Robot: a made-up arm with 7 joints. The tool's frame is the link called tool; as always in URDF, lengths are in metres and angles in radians.
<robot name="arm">
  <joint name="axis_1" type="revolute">
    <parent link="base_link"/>
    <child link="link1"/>
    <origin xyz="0 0 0.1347"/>
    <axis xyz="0 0 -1"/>
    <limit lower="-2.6" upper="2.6"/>
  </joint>
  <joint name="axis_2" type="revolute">
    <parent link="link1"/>
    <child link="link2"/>
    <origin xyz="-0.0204 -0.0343 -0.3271"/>
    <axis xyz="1 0 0"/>
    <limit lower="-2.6" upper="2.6"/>
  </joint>
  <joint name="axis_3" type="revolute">
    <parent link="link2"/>
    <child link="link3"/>
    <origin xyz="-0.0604 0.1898 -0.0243"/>
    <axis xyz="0 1 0"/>
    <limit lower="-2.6" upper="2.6"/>
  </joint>
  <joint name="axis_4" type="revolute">
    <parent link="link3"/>
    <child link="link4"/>
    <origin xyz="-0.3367 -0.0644 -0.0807"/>
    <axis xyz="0 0 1"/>
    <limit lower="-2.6" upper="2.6"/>
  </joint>
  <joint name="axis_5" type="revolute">
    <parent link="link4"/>
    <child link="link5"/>
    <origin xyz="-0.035 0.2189 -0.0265"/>
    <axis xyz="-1 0 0"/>
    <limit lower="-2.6" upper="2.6"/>
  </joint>
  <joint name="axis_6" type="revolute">
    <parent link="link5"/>
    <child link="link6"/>
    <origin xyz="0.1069 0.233 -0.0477"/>
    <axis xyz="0 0 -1"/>
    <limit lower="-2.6" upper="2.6"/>
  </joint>
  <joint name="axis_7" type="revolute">
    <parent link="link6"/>
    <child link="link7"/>
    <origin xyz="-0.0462 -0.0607 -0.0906"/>
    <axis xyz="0 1 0"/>
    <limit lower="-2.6" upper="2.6"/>
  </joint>
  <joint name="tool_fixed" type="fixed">
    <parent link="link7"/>
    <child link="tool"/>
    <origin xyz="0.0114 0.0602 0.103"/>
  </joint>
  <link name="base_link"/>
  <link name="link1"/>
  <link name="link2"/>
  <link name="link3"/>
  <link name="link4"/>
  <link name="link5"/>
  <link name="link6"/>
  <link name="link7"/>
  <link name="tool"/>
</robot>
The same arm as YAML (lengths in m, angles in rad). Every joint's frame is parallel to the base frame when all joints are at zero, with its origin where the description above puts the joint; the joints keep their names.
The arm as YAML. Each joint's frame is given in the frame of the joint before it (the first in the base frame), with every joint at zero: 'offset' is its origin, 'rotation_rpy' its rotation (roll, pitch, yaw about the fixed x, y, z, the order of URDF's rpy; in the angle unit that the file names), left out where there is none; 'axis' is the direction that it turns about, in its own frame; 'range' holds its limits. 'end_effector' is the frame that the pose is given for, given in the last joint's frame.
length_unit: m
angle_unit: rad
chain:
  - id: axis_1
    offset: [0.0, 0.0, 0.1347]
    axis: [0.0, 0.0, -1.0]
    range: [-2.6, 2.6]
  - id: axis_2
    offset: [-0.0204, -0.0343, -0.3271]
    axis: [1.0, 0.0, 0.0]
    range: [-2.6, 2.6]
  - id: axis_3
    offset: [-0.0604, 0.1898, -0.0243]
    axis: [0.0, 1.0, 0.0]
    range: [-2.6, 2.6]
  - id: axis_4
    offset: [-0.3367, -0.0644, -0.0807]
    axis: [0.0, 0.0, 1.0]
    range: [-2.6, 2.6]
  - id: axis_5
    offset: [-0.035, 0.2189, -0.0265]
    axis: [-1.0, 0.0, 0.0]
    range: [-2.6, 2.6]
  - id: axis_6
    offset: [0.1069, 0.233, -0.0477]
    axis: [0.0, 0.0, -1.0]
    range: [-2.6, 2.6]
  - id: axis_7
    offset: [-0.0462, -0.0607, -0.0906]
    axis: [0.0, 1.0, 0.0]
    range: [-2.6, 2.6]
end_effector:
  offset: [0.0114, 0.0602, 0.103]

